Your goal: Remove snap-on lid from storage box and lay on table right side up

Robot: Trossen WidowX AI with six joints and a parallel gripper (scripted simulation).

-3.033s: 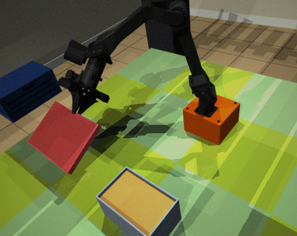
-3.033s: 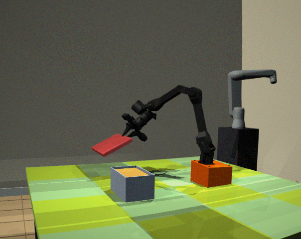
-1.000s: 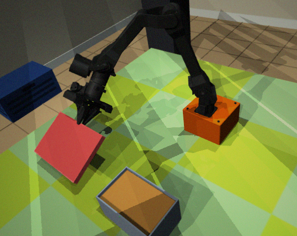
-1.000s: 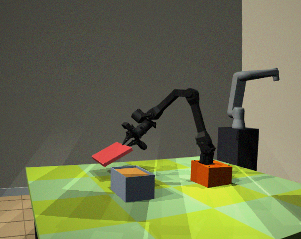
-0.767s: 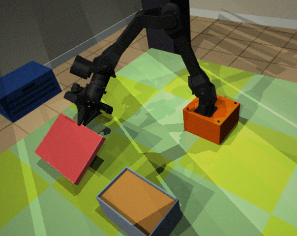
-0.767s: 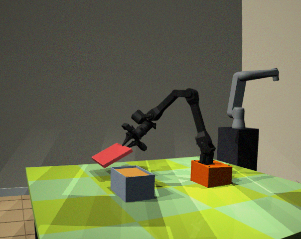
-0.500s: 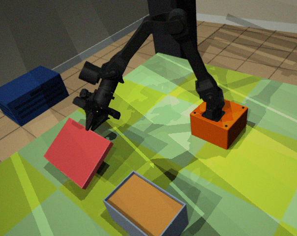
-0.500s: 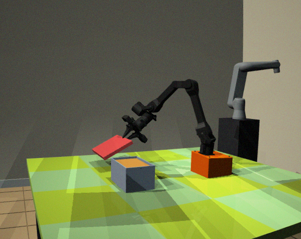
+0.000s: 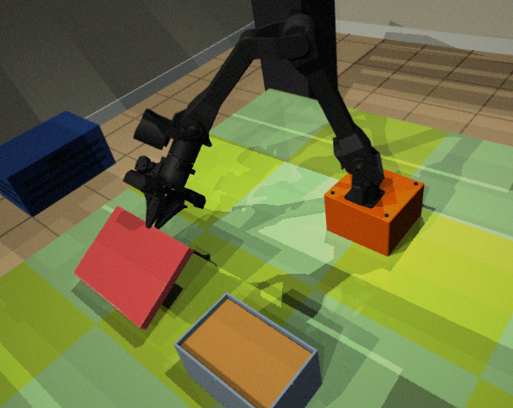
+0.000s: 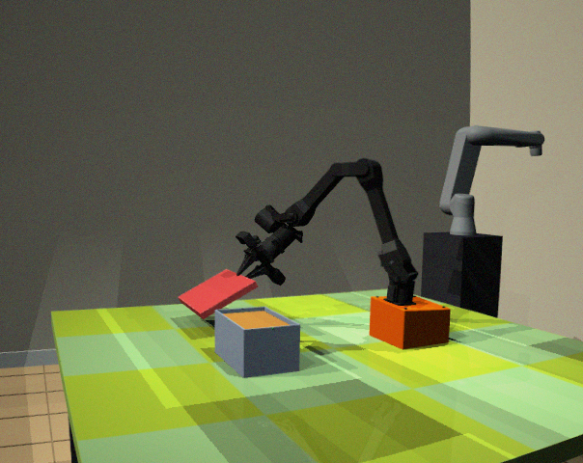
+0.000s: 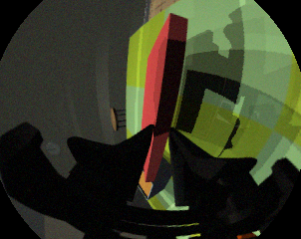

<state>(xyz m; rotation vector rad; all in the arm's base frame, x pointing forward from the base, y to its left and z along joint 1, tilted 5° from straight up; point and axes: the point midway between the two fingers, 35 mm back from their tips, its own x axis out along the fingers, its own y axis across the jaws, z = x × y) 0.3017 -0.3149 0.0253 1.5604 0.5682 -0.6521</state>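
Right now the red lid is 70 mm ahead of my gripper tip and 30 mm below it. Round my gripper tip: grey-blue storage box (320 mm to the left, 100 mm ahead, 90 mm below).
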